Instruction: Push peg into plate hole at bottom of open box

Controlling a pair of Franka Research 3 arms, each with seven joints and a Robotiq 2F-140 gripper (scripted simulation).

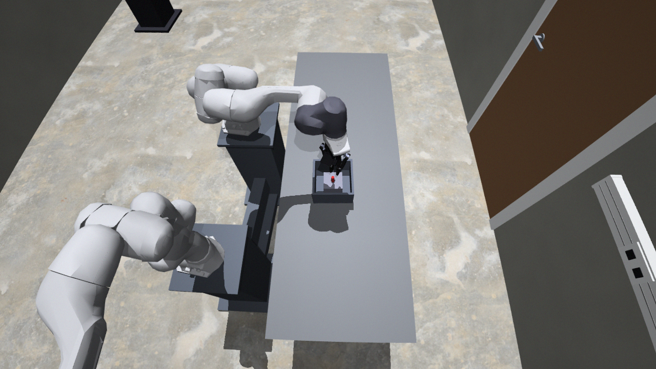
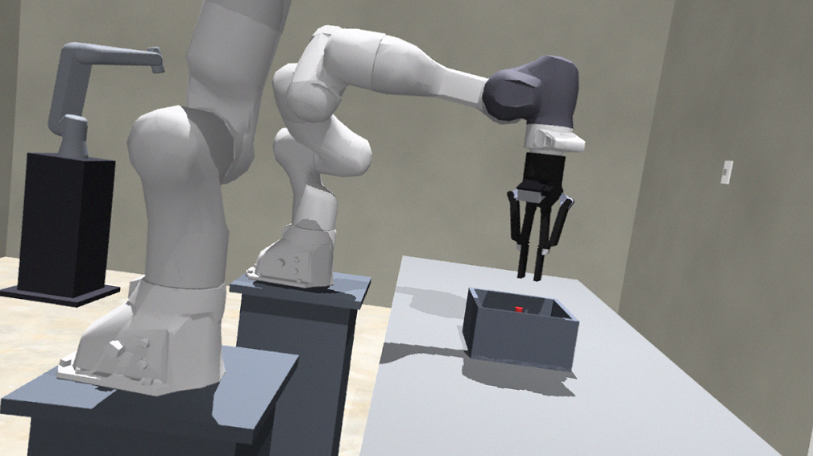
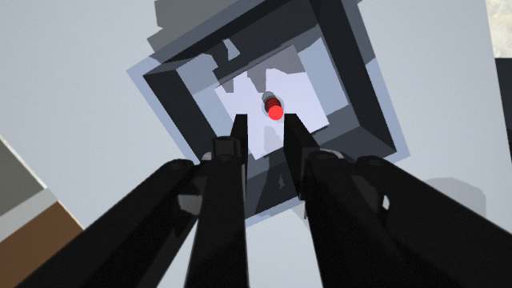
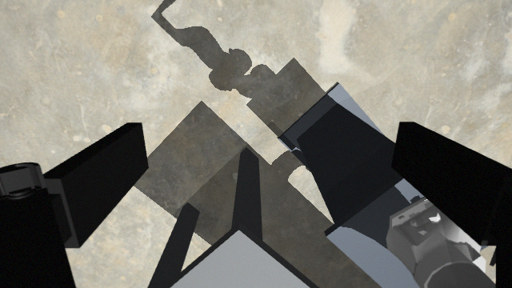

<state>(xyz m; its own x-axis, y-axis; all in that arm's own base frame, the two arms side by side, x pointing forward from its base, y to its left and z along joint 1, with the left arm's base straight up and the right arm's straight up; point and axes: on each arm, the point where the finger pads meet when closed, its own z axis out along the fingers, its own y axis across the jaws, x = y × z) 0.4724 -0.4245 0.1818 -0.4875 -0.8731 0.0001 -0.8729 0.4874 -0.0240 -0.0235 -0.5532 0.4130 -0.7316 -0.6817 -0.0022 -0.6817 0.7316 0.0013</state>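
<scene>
The red peg lies 13 cm below my left hand and 1 cm behind it. Round my left hand: plate (14 cm below, 1 cm behind); dark box (16 cm below, 1 cm behind).
</scene>
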